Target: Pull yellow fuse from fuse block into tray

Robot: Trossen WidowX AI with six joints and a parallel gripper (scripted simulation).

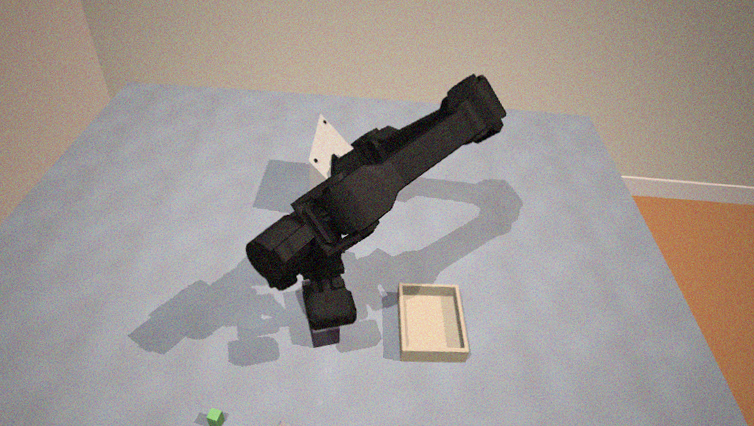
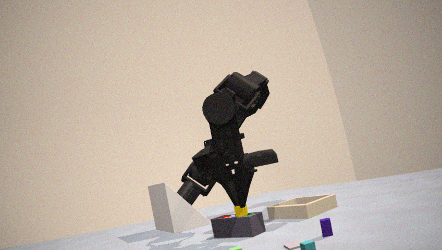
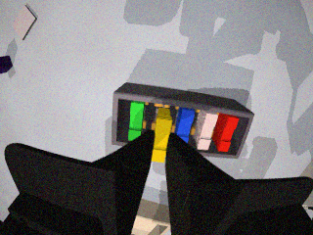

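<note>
Now: the blue fuse 3 cm below my gripper tip and 2 cm behind it. The rest, counted from my gripper tip: yellow fuse 1 cm below; then green fuse 3 cm below, 2 cm ahead; then pale fuse 3 cm below, 3 cm behind, 1 cm to the right.
</note>
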